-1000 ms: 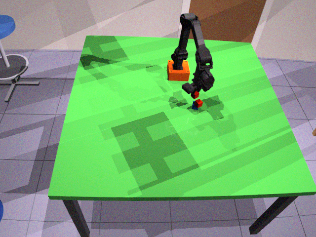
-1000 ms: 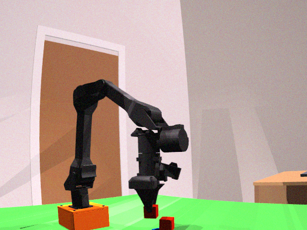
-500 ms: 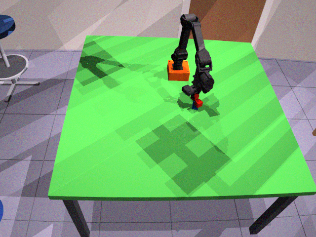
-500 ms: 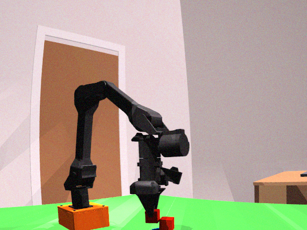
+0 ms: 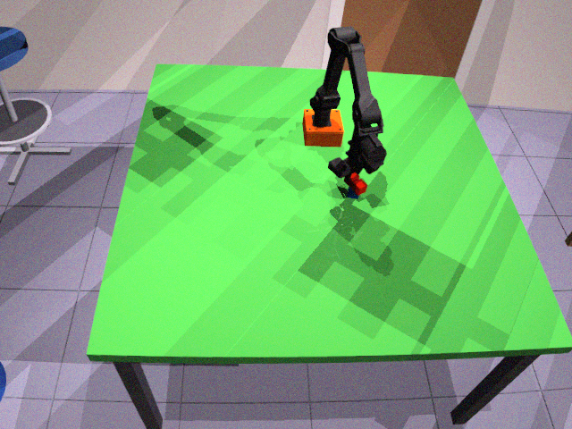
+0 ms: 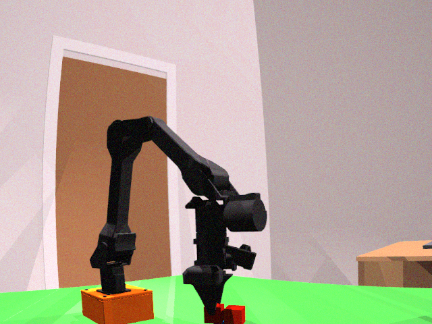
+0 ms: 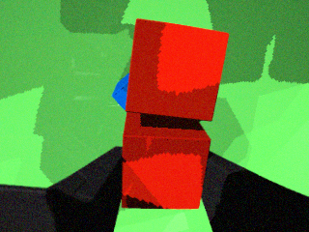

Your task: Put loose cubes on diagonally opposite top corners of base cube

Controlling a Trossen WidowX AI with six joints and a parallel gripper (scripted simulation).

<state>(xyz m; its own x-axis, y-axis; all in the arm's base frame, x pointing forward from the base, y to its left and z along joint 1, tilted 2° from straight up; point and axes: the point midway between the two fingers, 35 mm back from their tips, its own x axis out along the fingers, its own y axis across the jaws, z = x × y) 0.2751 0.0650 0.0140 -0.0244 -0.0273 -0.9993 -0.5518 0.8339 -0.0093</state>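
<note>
The blue cube lies 40 mm below my gripper tip, 20 mm ahead of it and 10 mm to the left of it.
</note>
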